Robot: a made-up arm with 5 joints.
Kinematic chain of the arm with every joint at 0, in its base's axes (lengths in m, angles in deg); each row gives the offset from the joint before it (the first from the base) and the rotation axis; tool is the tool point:
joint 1: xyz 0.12 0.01 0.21 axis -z
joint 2: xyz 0.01 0 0.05 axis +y
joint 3: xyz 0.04 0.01 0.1 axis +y
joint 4: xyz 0.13 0 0 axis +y
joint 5: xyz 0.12 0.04 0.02 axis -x
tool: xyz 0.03 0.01 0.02
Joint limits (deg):
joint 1: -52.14..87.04
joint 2: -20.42..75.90
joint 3: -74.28..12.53
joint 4: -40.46..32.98
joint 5: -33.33..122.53
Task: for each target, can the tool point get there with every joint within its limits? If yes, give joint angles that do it. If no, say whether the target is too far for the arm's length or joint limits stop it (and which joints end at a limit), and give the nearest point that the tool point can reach.
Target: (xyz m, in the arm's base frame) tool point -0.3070 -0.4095 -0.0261
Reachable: no: too far | nearest point 0.1839 -0.3091 0.0466 | short by 0.506 m
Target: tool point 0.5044 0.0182 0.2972
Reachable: yes | joints 8.70 34.45 -29.94 1.98 107.02
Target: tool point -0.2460 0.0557 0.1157
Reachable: no: joint limits stop it (at a limit: joint 1, joint 2, joint 3, joint 4) | nearest point 0.0962 0.0859 -0.0143 | short by 0.367 m
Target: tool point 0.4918 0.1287 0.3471
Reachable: yes | joints -7.03 43.28 -60.09 23.19 61.04
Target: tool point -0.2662 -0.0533 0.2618
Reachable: no: joint limits stop it (at a limit: joint 2, joint 3, joint 4) | nearest point -0.0229 -0.0134 0.5734 | short by 0.397 m
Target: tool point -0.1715 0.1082 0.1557
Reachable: no: joint limits stop it (at a limit: joint 1, joint 2, joint 3, joint 4) | nearest point 0.0960 0.0869 -0.0148 | short by 0.318 m
